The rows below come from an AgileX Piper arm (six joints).
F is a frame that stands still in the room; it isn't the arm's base.
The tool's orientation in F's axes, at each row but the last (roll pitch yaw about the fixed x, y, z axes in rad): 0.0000, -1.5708, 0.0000; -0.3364, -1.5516, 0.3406; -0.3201, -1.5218, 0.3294; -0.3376, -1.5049, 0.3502
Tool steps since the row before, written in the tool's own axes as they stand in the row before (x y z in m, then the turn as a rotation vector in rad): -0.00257, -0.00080, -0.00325, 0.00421, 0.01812, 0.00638; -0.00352, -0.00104, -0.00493, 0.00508, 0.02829, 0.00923; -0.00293, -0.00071, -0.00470, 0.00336, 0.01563, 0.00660; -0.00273, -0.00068, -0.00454, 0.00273, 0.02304, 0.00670
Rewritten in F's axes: 0.00325, -0.00080, -0.00257, -0.00638, 0.01812, 0.00421; 0.00487, -0.00104, -0.00360, -0.00926, 0.02828, 0.00507; 0.00457, -0.00071, -0.00313, -0.00659, 0.01562, 0.00342; 0.00437, -0.00069, -0.00299, -0.00682, 0.02301, 0.00264
